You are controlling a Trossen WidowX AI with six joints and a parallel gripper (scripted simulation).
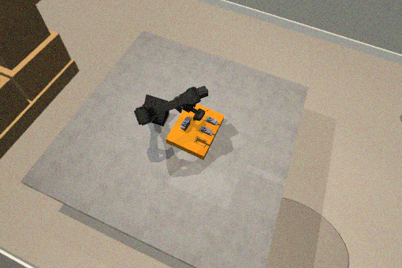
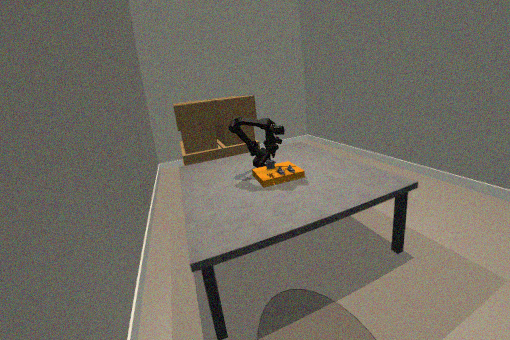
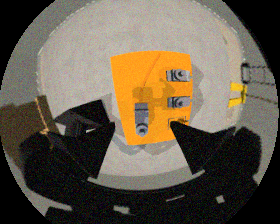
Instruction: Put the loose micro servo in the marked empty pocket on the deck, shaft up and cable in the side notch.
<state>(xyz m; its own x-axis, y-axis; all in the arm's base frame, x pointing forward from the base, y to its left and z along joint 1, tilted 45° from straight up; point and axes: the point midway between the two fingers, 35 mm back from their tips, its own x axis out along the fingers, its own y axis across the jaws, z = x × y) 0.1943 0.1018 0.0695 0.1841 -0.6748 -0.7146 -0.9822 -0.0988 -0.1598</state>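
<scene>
Now: gripper tip 120 mm above the orange deck, 10 mm to the right of it and 10 mm short of it.
</scene>
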